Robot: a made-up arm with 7 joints.
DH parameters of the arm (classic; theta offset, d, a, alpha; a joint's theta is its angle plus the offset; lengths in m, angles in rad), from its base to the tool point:
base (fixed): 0 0 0 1.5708
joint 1: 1.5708 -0.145 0 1.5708
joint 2: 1.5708 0 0 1.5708
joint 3: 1.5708 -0.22 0 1.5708
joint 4: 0 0 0 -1.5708
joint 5: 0 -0.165 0 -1.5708
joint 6: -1.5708 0 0 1.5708
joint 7: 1.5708 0 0 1.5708
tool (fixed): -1.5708 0 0 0
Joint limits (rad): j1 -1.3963..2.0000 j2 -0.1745..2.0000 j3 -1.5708..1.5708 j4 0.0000..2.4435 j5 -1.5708..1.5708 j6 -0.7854..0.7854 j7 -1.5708..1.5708
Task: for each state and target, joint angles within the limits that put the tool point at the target. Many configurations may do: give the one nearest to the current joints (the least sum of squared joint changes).
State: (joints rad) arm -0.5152 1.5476 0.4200 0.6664 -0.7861 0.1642 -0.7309
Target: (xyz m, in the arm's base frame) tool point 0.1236 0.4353 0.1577
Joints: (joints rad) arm -0.1512 1.8967 0.6340 0.8337 -0.7861 0.1642 -0.7309
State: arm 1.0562 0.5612 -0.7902 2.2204 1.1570 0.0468 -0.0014
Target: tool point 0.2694 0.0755 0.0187
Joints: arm 1.2245 0.2290 -0.8487 1.5414 1.1570 0.0468 -0.0014
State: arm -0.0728 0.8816 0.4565 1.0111 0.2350 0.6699 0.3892
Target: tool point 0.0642 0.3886 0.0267
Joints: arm 0.0629 1.0081 1.1554 1.7292 0.2350 0.6699 0.3892
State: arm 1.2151 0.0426 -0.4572 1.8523 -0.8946 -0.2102 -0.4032
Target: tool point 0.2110 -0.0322 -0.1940
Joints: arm 0.6069 -0.1745 -1.1090 1.0210 -0.8946 -0.2102 -0.4032
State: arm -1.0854 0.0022 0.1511 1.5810 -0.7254 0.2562 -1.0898
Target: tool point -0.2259 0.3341 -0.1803
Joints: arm -1.3322 0.4686 0.3919 0.9253 -0.7254 0.2562 -1.0898
